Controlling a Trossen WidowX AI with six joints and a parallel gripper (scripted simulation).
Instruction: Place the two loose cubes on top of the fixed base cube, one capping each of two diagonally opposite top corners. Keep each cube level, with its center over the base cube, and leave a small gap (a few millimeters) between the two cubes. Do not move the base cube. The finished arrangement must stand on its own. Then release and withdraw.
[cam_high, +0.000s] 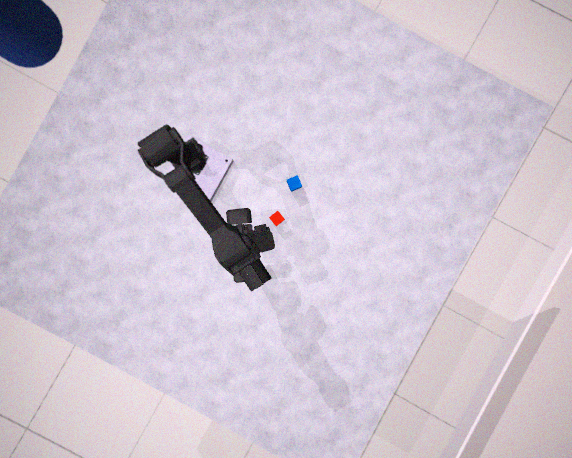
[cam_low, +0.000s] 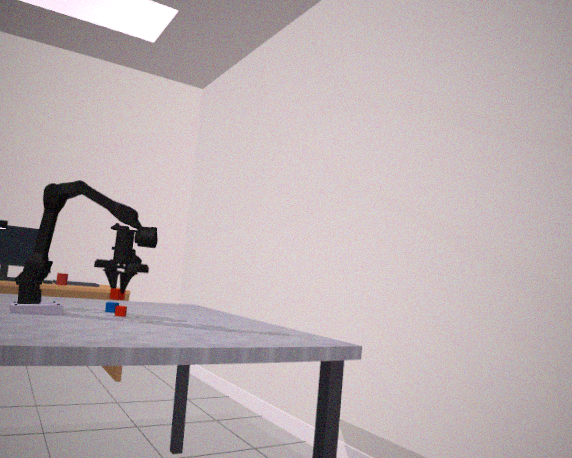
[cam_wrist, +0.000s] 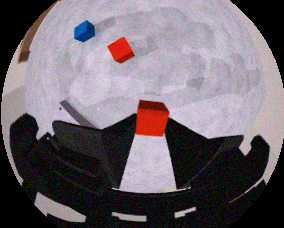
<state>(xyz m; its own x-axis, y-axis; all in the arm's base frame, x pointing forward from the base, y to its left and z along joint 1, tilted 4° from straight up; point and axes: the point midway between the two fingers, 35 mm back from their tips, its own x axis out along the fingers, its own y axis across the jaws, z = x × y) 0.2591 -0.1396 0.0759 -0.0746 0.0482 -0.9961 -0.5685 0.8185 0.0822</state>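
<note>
My gripper tip is now 4 cm short of the blue base cube, 22 cm to the right of it and 7 cm above it. Also, from my gripper tip: red cube: 4 cm ahead, 10 cm to the left, 7 cm below.
</note>
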